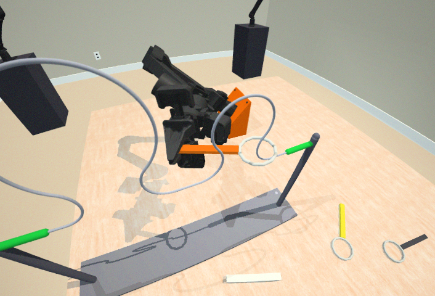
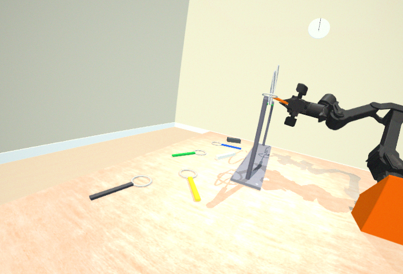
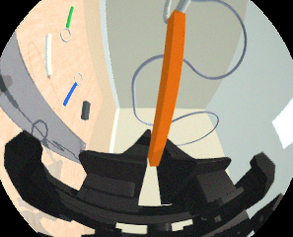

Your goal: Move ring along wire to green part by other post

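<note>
The orange-handled ring lies 100 mm to the left of my gripper tip, 30 mm ahead of it and 10 mm above it. Also, from my gripper tip: yellow-handled ring: 390 mm to the left, 300 mm below, 240 mm ahead; white bar: 300 mm below, 190 mm ahead, 90 mm to the left; dark-handled ring: 530 mm to the left, 370 mm ahead, 300 mm below.
</note>
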